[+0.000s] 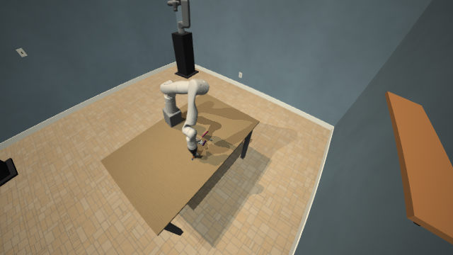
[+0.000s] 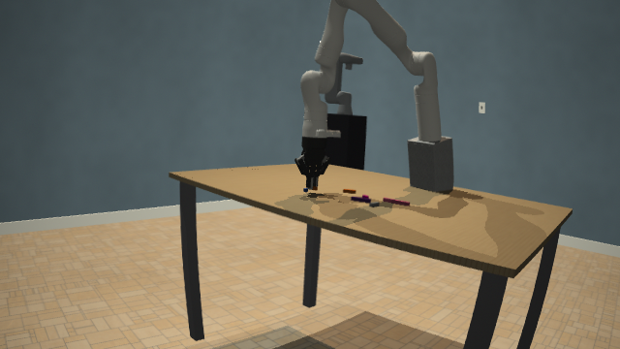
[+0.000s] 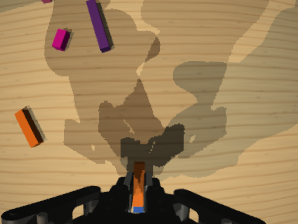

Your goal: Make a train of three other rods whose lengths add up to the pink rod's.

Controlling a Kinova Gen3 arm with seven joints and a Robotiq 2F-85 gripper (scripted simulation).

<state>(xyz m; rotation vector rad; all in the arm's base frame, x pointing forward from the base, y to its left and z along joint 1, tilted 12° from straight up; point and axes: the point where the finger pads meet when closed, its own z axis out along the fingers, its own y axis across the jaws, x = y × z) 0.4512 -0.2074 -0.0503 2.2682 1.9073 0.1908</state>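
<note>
My hand is 30 mm to the left of the blue rod and 30 mm above it. Round my hand: grey rod (10 mm ahead, 230 mm to the left, 30 mm below); then purple rod (20 mm behind, 170 mm to the left, 30 mm below); then magenta rod (60 mm behind, 160 mm to the left, 30 mm below).
</note>
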